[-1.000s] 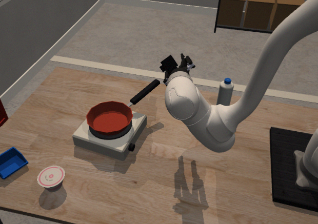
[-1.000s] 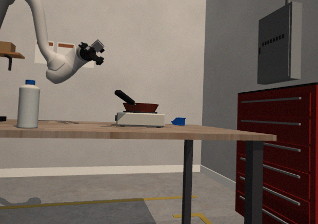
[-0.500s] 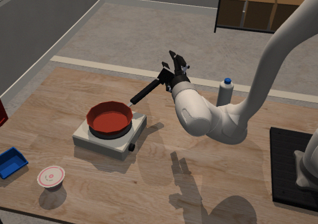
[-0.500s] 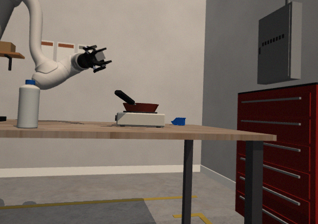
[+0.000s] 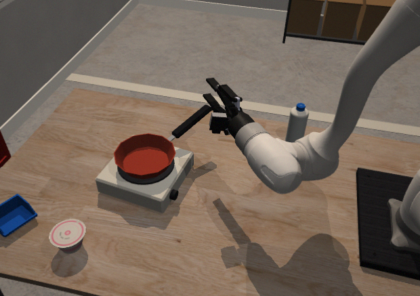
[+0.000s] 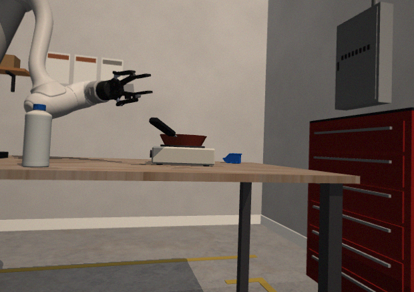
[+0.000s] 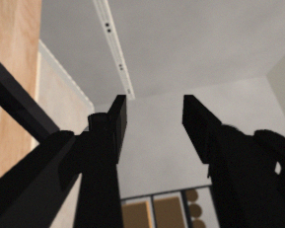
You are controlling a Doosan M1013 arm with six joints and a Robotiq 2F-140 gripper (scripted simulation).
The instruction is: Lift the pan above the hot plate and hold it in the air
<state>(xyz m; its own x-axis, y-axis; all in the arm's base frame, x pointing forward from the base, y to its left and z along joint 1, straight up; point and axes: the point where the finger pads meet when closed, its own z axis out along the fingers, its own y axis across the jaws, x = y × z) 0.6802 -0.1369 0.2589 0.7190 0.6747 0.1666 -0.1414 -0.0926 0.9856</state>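
My gripper is now 15 cm short of the red pan, 11 cm to the right of it and 18 cm above it. The rest, counted from my hand: white bottle: 28 cm behind, 18 cm to the right, 21 cm below; then hot plate: 16 cm ahead, 16 cm to the left, 25 cm below; then white cup: 28 cm ahead, 46 cm to the left, 25 cm below.
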